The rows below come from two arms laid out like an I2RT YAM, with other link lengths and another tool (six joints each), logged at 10 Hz.
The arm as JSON. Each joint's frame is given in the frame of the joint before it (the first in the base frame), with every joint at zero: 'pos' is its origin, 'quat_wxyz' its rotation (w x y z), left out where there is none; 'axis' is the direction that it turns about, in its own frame. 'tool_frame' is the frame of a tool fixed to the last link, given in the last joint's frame.
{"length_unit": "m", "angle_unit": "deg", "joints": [
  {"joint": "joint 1", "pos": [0.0, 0.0, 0.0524], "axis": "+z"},
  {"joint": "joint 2", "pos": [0.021, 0.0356, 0.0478], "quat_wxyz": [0.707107, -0.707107, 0.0, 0.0], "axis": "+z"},
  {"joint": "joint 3", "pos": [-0.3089, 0.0, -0.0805], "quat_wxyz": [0.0, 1.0, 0.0, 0.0], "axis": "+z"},
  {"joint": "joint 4", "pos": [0.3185, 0.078, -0.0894], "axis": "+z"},
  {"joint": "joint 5", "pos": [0.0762, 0.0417, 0.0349], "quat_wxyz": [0.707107, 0.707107, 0.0, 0.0], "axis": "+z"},
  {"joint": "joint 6", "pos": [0.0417, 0.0, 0.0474], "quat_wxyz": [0.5, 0.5, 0.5, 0.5], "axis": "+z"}
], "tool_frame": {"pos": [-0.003, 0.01, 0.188], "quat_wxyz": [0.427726, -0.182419, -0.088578, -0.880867]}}
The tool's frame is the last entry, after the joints.
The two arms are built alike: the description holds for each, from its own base.
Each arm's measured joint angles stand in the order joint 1, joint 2, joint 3, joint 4, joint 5, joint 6.
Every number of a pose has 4 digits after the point. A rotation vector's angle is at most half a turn.
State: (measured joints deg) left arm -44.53 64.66 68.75 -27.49 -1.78 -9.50; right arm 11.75 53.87 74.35 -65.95 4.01 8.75
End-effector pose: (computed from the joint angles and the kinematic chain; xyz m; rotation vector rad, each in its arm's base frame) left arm 0.3514 -0.3203 0.3437 2.2848 -0.1208 0.5412; right arm 0.3073 0.0619 0.3057 2.6610 0.8271 0.5309
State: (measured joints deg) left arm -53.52 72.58 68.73 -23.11 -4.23 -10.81; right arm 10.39 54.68 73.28 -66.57 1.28 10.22
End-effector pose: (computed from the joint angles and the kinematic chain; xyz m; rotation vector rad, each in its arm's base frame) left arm 0.3291 -0.3987 0.2987 2.3157 -0.2368 0.4382; right arm 0.3063 0.0655 0.2905 2.7273 0.8258 0.4848
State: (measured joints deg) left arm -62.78 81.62 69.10 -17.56 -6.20 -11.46; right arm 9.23 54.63 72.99 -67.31 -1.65 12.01
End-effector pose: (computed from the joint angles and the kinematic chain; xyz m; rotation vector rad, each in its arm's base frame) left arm 0.2872 -0.4811 0.2464 2.3362 -0.3838 0.3464; right arm 0.3020 0.0706 0.2862 2.7928 0.8173 0.4767
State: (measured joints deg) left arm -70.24 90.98 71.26 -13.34 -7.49 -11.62; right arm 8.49 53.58 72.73 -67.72 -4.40 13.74
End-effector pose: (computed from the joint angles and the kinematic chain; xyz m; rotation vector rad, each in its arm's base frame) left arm 0.2403 -0.5494 0.1958 2.3546 -0.5180 0.2725; right arm 0.2954 0.0770 0.2887 2.8466 0.8112 0.5016
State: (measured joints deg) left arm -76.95 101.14 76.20 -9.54 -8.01 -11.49; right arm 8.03 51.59 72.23 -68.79 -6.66 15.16
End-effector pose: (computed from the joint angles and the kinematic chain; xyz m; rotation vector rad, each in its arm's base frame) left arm 0.1867 -0.6172 0.1546 2.3413 -0.6530 0.2152; right arm 0.2827 0.0820 0.2916 2.8894 0.8100 0.5246
